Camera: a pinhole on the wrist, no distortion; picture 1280 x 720 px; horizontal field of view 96.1 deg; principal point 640.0 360.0 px. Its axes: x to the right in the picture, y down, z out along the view. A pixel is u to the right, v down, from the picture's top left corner.
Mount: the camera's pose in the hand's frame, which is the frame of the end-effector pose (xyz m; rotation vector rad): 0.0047 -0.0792 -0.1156 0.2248 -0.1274 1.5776
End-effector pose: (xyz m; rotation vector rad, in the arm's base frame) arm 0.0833 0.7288 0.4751 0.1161 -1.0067 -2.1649
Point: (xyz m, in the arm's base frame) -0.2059 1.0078 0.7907
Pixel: 780.6 308.9
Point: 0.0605 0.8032 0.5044
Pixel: 961.7 496.6
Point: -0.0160 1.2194 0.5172
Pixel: 589.9 681.3
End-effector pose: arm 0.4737 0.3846 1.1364 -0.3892 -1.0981 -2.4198
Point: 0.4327 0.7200 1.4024
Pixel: 807.1 340.9
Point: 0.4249 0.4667 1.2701
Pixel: 994.7 221.6
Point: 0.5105 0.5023 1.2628
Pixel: 1025.4 428.6
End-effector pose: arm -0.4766 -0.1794 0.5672 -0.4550 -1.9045 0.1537
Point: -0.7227 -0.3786 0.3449
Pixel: 643.2 681.8
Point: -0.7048 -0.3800 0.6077
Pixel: 453.6 354.1
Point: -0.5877 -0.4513 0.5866
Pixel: 224.2 552.2
